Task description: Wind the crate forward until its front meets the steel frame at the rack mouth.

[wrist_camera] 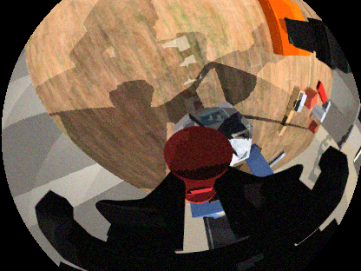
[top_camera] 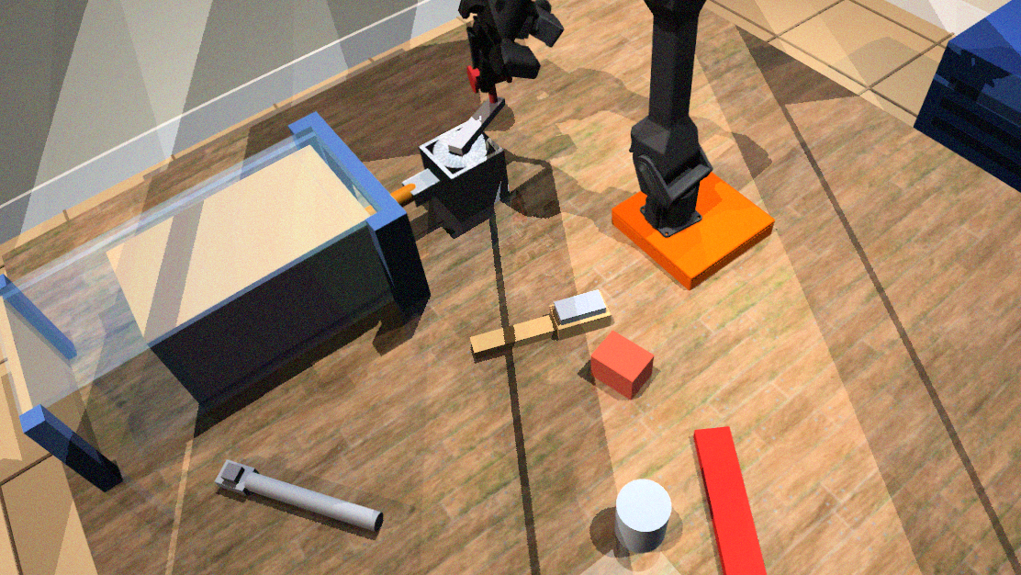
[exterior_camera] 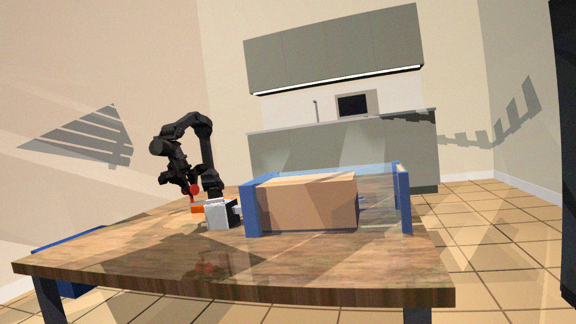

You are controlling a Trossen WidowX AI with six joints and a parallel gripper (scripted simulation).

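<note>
My gripper tip is 10 cm above the grey winch, 5 cm to the right of it and 5 cm short of it. The rest, counted from my gripper tip: winch handle: 3 cm below, 2 cm to the left, 2 cm ahead; red knob: 2 cm behind; wooden brush: 34 cm to the left, 11 cm below, 10 cm ahead.
</note>
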